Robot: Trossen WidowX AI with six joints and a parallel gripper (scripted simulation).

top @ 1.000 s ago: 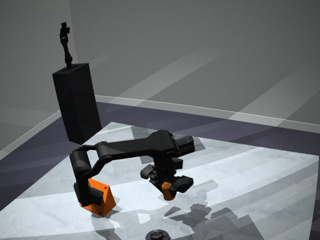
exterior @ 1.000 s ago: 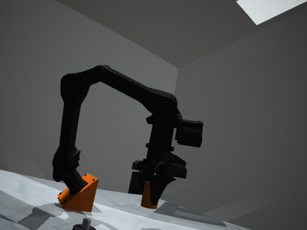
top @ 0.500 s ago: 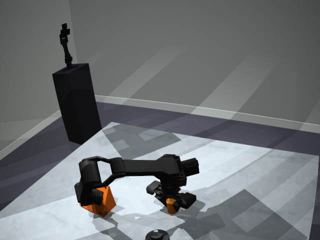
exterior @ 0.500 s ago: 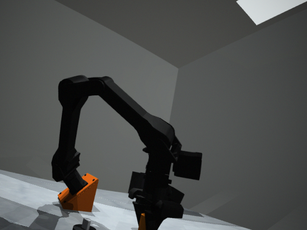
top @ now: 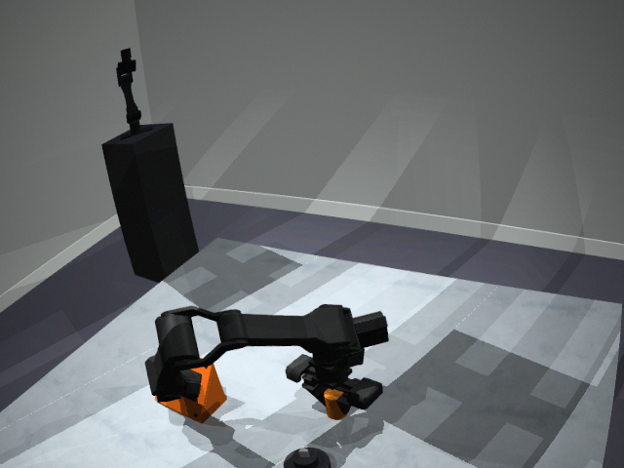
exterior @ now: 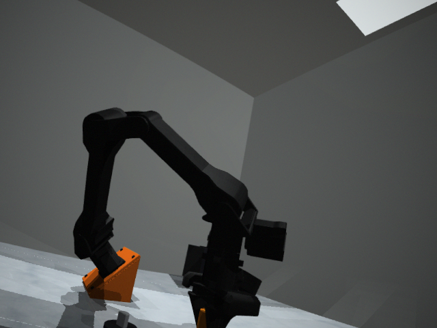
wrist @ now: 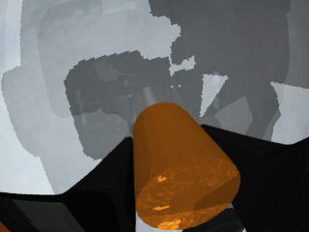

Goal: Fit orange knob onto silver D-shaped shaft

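The orange knob lies 30 mm above my gripper tip. Also, from my gripper tip: round dark pedestal 30 mm ahead, 160 mm to the right, 20 mm above.
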